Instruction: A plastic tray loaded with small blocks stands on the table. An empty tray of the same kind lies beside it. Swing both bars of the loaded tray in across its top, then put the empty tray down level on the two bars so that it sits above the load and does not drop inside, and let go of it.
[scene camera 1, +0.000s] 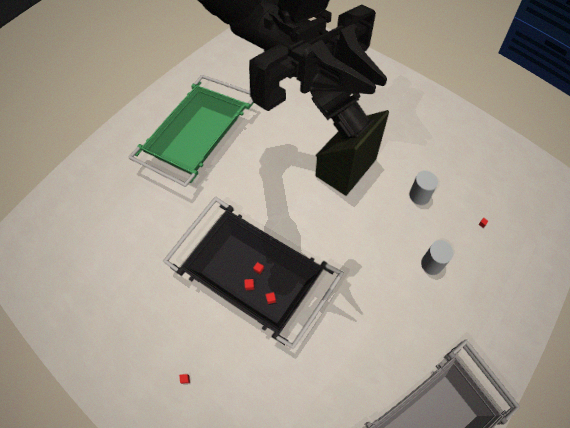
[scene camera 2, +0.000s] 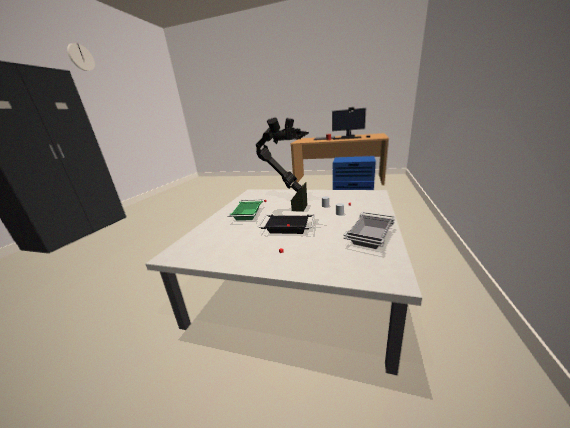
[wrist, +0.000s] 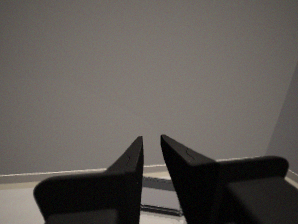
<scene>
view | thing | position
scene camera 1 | gripper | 380, 86
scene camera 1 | green tray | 191, 132
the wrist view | gripper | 151, 139
</scene>
